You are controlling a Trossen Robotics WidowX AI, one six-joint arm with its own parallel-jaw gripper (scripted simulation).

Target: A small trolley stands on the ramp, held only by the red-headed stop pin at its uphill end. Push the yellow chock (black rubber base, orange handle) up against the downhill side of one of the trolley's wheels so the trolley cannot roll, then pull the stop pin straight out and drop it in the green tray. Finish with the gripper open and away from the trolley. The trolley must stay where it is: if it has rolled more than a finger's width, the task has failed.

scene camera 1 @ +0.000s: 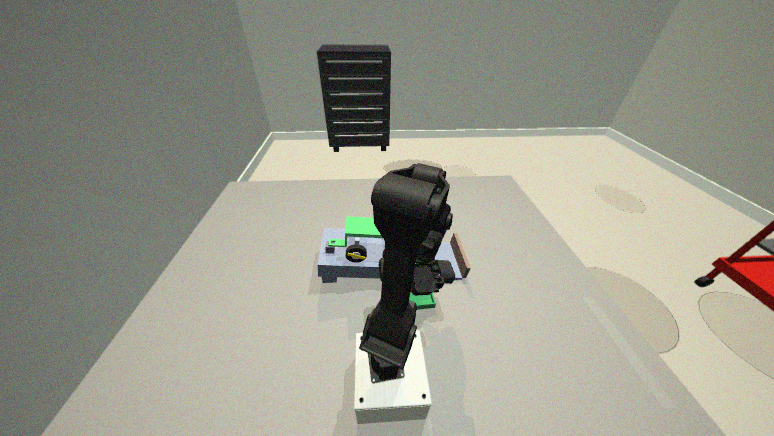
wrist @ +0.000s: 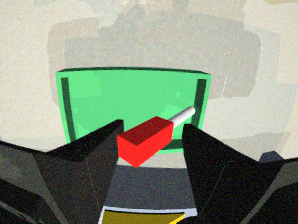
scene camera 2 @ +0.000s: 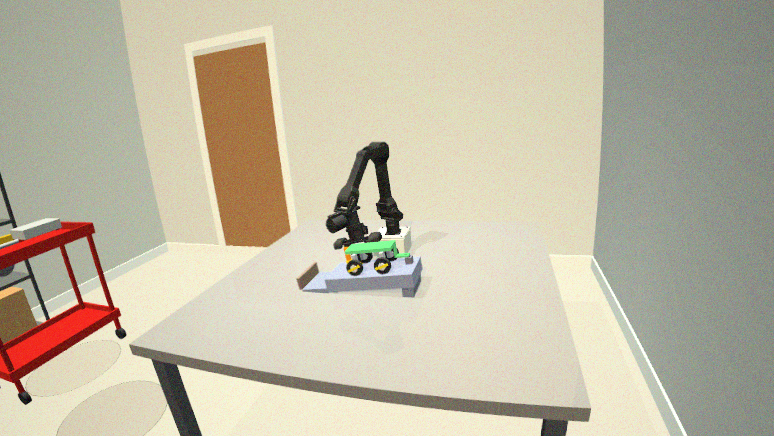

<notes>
In view: my gripper (scene camera 1: 408,290), a red-headed stop pin (wrist: 134,146), a green-decked trolley (scene camera 2: 387,250), a grey-blue ramp (scene camera 2: 401,276) and a green tray (wrist: 95,100).
The green-decked trolley also shows in scene camera 1 (scene camera 1: 357,227). My gripper also shows in the wrist view (wrist: 153,128). The grey-blue ramp shows as well in scene camera 1 (scene camera 1: 329,265).
</notes>
